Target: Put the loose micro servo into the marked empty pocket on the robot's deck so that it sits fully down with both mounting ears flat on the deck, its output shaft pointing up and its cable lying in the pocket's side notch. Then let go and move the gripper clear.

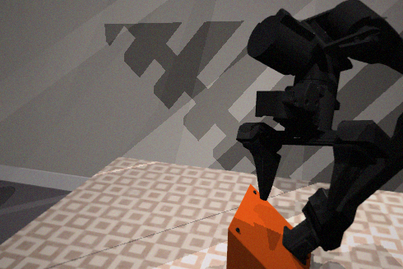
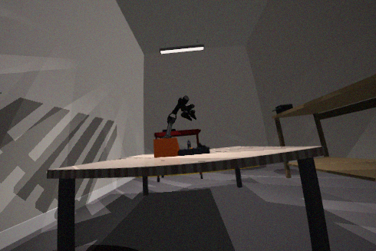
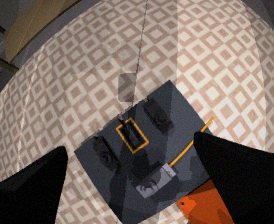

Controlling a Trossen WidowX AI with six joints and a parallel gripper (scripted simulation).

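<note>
Now: gripper tip 70 mm past the dark grey deck, 30 mm to the right of it and 270 mm above it.
</note>
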